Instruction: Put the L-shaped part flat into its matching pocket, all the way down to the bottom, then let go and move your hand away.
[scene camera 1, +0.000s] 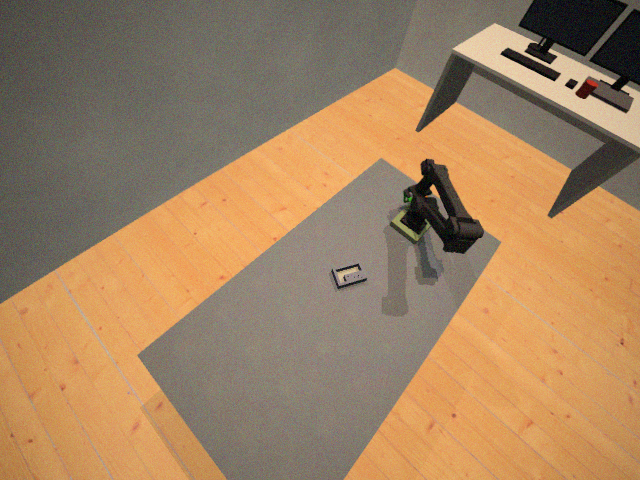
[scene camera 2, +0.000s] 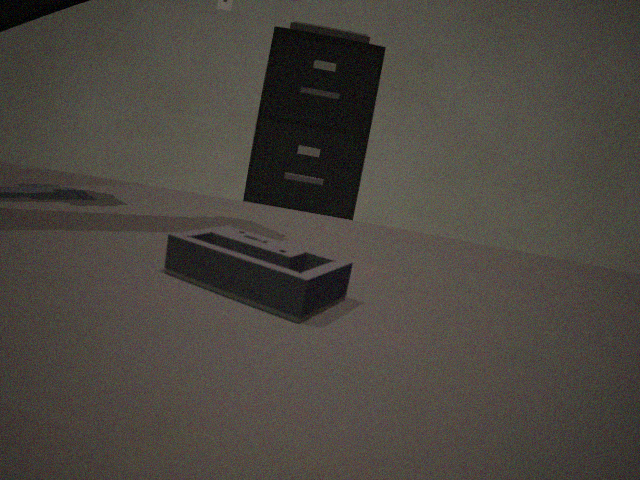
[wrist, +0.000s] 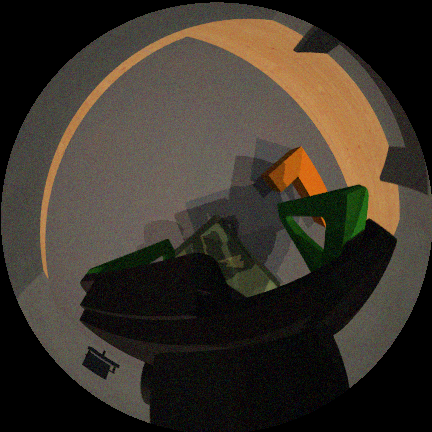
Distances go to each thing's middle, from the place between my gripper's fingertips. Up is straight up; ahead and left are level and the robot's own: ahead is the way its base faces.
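There's a dark tray with L-shaped pocket (scene camera 2: 291, 282), and it's 55 cm ahead of my hand, 1 cm to the right of it and 5 cm below it. Then I can see the orange L-shaped part (wrist: 295, 167), which sits 6 cm to the left of my hand, 9 cm behind it and 6 cm below it. Going by their middles, that orange L-shaped part is the nearest to my hand of the things named here.
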